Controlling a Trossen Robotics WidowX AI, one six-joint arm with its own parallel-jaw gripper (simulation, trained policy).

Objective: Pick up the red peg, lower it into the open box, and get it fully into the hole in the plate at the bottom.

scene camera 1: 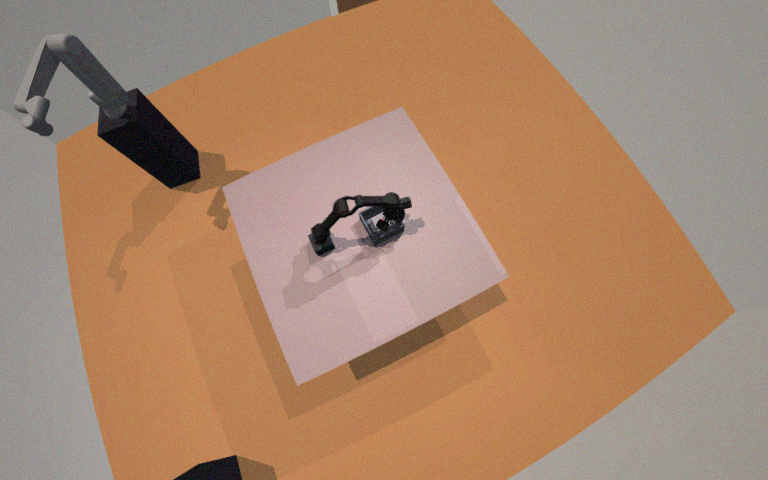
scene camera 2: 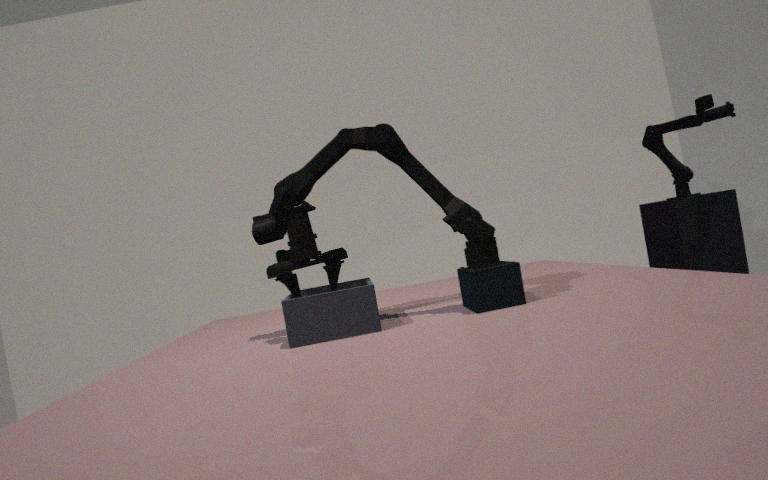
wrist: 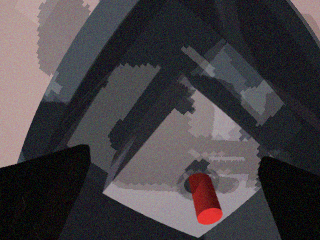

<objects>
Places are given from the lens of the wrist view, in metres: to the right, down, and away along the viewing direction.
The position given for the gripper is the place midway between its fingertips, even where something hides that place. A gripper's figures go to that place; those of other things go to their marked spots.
gripper (wrist: 178,162): 0.01, 0.02, 0.10
box (wrist: 117,67): -0.03, -0.04, 0.15
red peg (wrist: 207,206): 0.03, 0.05, 0.10
grey plate (wrist: 187,131): 0.01, 0.01, 0.11
The marked spots on the red peg and the box are 0.11 m apart.
</objects>
